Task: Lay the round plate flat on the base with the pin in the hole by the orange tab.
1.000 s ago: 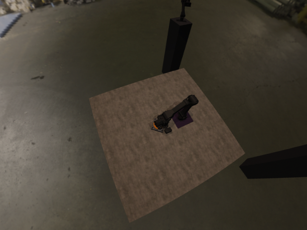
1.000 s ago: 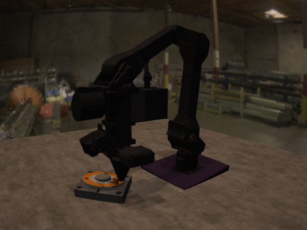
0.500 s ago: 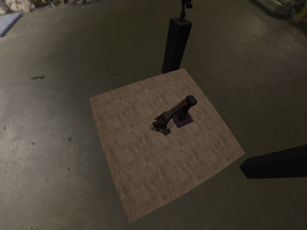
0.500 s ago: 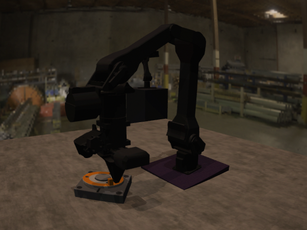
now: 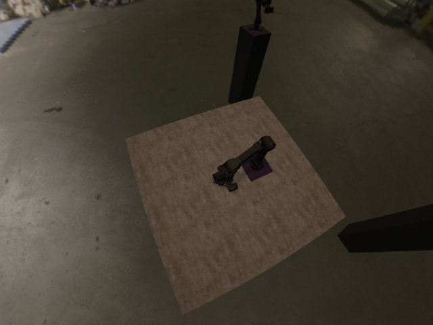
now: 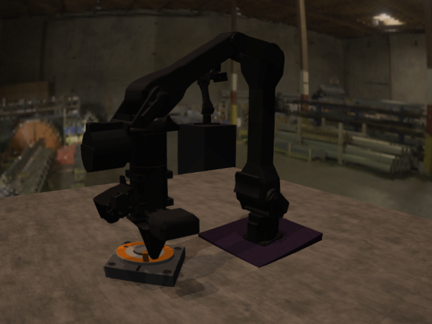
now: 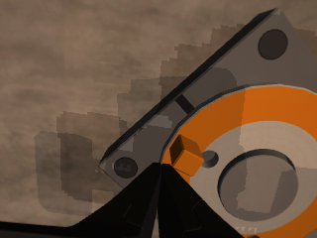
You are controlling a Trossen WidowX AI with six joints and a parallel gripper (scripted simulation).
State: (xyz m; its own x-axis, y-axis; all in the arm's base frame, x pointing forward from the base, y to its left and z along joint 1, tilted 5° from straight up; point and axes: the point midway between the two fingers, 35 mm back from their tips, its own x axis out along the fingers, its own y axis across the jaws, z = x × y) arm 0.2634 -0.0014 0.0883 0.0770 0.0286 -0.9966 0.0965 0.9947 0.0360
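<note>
The square base lies 5 cm to the right of my gripper tip, 2 cm below it and 1 cm behind it.
</note>
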